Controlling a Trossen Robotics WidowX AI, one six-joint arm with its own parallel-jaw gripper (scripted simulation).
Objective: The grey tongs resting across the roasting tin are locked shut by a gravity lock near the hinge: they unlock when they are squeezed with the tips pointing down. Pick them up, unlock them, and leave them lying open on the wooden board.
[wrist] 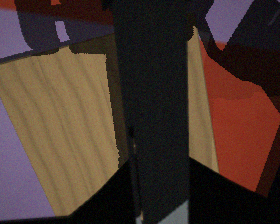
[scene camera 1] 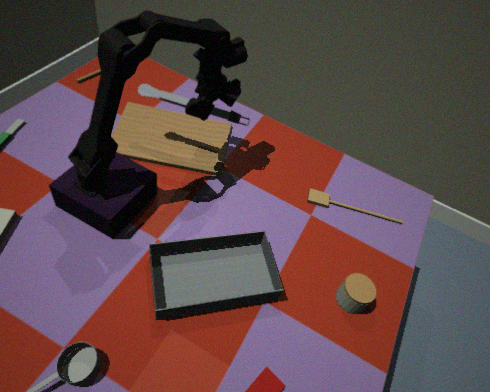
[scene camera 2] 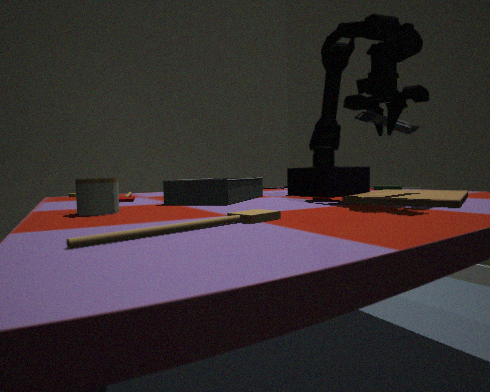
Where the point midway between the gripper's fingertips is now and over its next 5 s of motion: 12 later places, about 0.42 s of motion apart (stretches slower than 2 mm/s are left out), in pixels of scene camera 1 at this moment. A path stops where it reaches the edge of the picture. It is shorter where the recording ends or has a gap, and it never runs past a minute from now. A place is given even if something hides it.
My gripper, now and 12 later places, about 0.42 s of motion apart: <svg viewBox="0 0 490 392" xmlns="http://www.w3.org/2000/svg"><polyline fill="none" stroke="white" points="204,117 187,105 184,105 185,105 187,95 185,81 184,78 187,91 187,102 184,105 184,104 184,104 184,108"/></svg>
